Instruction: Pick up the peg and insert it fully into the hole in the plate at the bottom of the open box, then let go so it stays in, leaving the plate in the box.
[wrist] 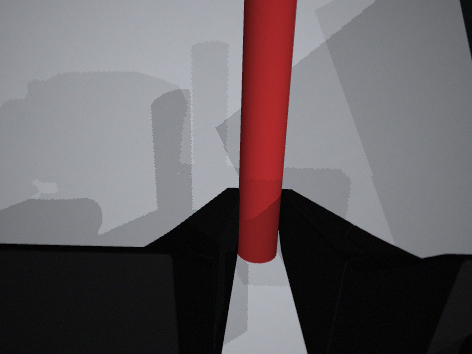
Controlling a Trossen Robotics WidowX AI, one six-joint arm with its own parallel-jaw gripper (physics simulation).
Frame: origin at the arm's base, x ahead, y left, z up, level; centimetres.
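Seen in the pictures: gripper, between the fingertips: (258,201).
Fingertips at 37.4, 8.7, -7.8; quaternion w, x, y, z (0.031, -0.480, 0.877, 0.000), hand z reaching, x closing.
Offsets run from my fingertips to a thing's top centre, as dx, dy, dz. "spot": to the spot under its first point. Level surfaces: height alone.
The red peg {+1.9, -1.2, +1.2} (265,115) runs from the top edge of the wrist view down between the fingers; its far part is cut off by the top edge. My gripper (258,201) is shut on the peg near its lower end, with one black finger on each side. The peg's rounded lower end sticks out a little below the fingertips in the view. Long shadows lie to the left of the peg, apart from it. The plate, its hole and the open box cannot be made out in this view.
A light grey surface {dz -4.4} (115,40) fills the background, with overlapping shadows of the arm and gripper. A broad darker band crosses its right side. A thin dark edge {spot: +1.0, -10.0, -4.1} (468,20) shows at the top right corner; what it belongs to cannot be told.
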